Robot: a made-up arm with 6 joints. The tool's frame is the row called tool.
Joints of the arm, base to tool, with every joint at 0 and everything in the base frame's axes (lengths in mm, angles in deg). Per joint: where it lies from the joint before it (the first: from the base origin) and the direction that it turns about. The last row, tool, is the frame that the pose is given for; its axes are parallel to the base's.
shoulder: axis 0 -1 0 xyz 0 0 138.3
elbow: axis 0 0 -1 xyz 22.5 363.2 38.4
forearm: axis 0 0 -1 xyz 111.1 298.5 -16.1
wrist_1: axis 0 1 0 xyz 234.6 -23.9 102.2
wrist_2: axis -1 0 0 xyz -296.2 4.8 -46.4
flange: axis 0 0 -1 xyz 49.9 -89.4 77.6
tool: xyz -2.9 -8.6 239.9
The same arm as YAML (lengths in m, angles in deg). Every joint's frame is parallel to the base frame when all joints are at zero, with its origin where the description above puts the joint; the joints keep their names.
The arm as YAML. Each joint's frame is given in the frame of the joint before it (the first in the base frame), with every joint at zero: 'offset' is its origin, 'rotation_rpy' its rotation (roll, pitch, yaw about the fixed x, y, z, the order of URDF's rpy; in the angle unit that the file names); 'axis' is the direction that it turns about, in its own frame. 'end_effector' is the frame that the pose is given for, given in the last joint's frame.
length_unit: m
angle_unit: deg
chain:
  - id: shoulder
    offset: [0.0, 0.0, 0.1383]
    rotation_rpy: [0.0, 0.0, 0.0]
    axis: [0.0, -1.0, 0.0]
  - id: elbow
    offset: [0.0225, 0.3632, 0.0384]
    rotation_rpy: [0.0, 0.0, 0.0]
    axis: [0.0, 0.0, -1.0]
  - id: forearm
    offset: [0.1111, 0.2985, -0.0161]
    rotation_rpy: [0.0, 0.0, 0.0]
    axis: [0.0, 0.0, -1.0]
  - id: wrist_1
    offset: [0.2346, -0.0239, 0.1022]
    rotation_rpy: [0.0, 0.0, 0.0]
    axis: [0.0, 1.0, 0.0]
  - id: wrist_2
    offset: [-0.2962, 0.0048, -0.0464]
    rotation_rpy: [0.0, 0.0, 0.0]
    axis: [-1.0, 0.0, 0.0]
  - id: flange
    offset: [0.0499, -0.0894, 0.0776]
    rotation_rpy: [0.0, 0.0, 0.0]
    axis: [0.0, 0.0, -1.0]
end_effector:
  offset: [-0.0029, -0.0086, 0.2399]
  rotation_rpy: [0.0, 0.0, 0.0]

